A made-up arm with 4 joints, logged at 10 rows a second.
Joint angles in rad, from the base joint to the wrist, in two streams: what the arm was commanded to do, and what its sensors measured. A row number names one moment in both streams.
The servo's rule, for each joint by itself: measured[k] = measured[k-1] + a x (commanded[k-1-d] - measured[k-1]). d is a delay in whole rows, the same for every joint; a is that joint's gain. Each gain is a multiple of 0.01, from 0.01 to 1. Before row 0 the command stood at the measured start. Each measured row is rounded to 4 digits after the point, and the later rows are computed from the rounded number. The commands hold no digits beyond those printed.
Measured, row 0: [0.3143 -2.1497 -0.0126 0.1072]
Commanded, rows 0 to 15: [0.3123 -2.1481 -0.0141 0.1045]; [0.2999 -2.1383 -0.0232 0.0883]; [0.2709 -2.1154 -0.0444 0.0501]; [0.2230 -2.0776 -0.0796 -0.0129]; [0.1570 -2.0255 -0.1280 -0.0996]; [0.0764 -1.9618 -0.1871 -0.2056]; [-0.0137 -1.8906 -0.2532 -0.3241]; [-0.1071 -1.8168 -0.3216 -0.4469]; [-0.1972 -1.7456 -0.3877 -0.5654]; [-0.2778 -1.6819 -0.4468 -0.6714]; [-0.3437 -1.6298 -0.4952 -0.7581]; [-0.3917 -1.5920 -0.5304 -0.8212]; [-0.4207 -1.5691 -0.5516 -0.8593]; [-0.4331 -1.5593 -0.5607 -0.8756]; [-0.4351 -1.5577 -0.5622 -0.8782]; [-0.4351 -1.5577 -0.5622 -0.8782]
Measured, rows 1 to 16: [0.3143 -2.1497 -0.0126 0.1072]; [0.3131 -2.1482 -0.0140 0.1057]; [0.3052 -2.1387 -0.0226 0.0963]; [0.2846 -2.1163 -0.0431 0.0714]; [0.2476 -2.0791 -0.0774 0.0259]; [0.1932 -2.0276 -0.1250 -0.0419]; [0.1231 -1.9644 -0.1834 -0.1303]; [0.0410 -1.8936 -0.2490 -0.2350]; [-0.0479 -1.8199 -0.3172 -0.3494]; [-0.1375 -1.7486 -0.3835 -0.4660]; [-0.2217 -1.6846 -0.4430 -0.5769]; [-0.2949 -1.6320 -0.4921 -0.6747]; [-0.3530 -1.5936 -0.5281 -0.7538]; [-0.3936 -1.5701 -0.5502 -0.8108]; [-0.4173 -1.5597 -0.5601 -0.8458]; [-0.4280 -1.5578 -0.5621 -0.8633]
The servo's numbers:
d 1
a 0.60 0.96 0.94 0.54

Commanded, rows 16 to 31: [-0.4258 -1.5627 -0.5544 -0.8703]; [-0.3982 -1.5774 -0.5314 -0.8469]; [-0.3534 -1.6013 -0.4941 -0.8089]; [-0.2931 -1.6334 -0.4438 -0.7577]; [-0.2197 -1.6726 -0.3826 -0.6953]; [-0.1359 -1.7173 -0.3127 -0.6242]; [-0.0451 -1.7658 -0.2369 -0.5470]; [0.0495 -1.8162 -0.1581 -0.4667]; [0.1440 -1.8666 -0.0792 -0.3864]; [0.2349 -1.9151 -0.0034 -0.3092]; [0.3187 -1.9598 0.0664 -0.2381]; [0.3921 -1.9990 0.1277 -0.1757]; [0.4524 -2.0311 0.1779 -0.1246]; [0.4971 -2.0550 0.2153 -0.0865]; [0.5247 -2.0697 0.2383 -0.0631]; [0.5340 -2.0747 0.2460 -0.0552]
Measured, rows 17 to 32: [-0.4323 -1.5577 -0.5622 -0.8713]; [-0.4284 -1.5625 -0.5549 -0.8708]; [-0.4103 -1.5768 -0.5328 -0.8579]; [-0.3762 -1.6003 -0.4964 -0.8314]; [-0.3263 -1.6321 -0.4470 -0.7916]; [-0.2623 -1.6710 -0.3865 -0.7396]; [-0.1865 -1.7154 -0.3171 -0.6773]; [-0.1017 -1.7638 -0.2417 -0.6069]; [-0.0110 -1.8141 -0.1631 -0.5312]; [0.0820 -1.8645 -0.0842 -0.4530]; [0.1737 -1.9131 -0.0082 -0.3753]; [0.2607 -1.9579 0.0619 -0.3012]; [0.3395 -1.9974 0.1238 -0.2334]; [0.4072 -2.0298 0.1747 -0.1746]; [0.4611 -2.0540 0.2129 -0.1270]; [0.4993 -2.0691 0.2368 -0.0925]
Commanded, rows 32 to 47: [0.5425 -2.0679 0.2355 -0.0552]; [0.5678 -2.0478 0.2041 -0.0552]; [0.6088 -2.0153 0.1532 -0.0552]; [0.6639 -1.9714 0.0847 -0.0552]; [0.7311 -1.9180 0.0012 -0.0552]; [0.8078 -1.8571 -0.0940 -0.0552]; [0.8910 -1.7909 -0.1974 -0.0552]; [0.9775 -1.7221 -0.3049 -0.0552]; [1.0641 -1.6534 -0.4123 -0.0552]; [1.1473 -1.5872 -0.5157 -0.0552]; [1.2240 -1.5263 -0.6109 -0.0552]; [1.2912 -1.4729 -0.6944 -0.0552]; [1.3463 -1.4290 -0.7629 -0.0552]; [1.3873 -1.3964 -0.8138 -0.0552]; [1.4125 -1.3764 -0.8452 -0.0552]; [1.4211 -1.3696 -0.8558 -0.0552]
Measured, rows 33 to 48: [0.5201 -2.0745 0.2454 -0.0724]; [0.5335 -2.0682 0.2361 -0.0631]; [0.5541 -2.0486 0.2060 -0.0588]; [0.5869 -2.0166 0.1564 -0.0569]; [0.6331 -1.9732 0.0890 -0.0560]; [0.6919 -1.9202 0.0065 -0.0556]; [0.7614 -1.8596 -0.0880 -0.0554]; [0.8392 -1.7936 -0.1908 -0.0553]; [0.9222 -1.7250 -0.2981 -0.0552]; [1.0073 -1.6563 -0.4054 -0.0552]; [1.0913 -1.5900 -0.5091 -0.0552]; [1.1709 -1.5288 -0.6048 -0.0552]; [1.2431 -1.4751 -0.6890 -0.0552]; [1.3050 -1.4308 -0.7585 -0.0552]; [1.3544 -1.3978 -0.8105 -0.0552]; [1.3893 -1.3773 -0.8431 -0.0552]
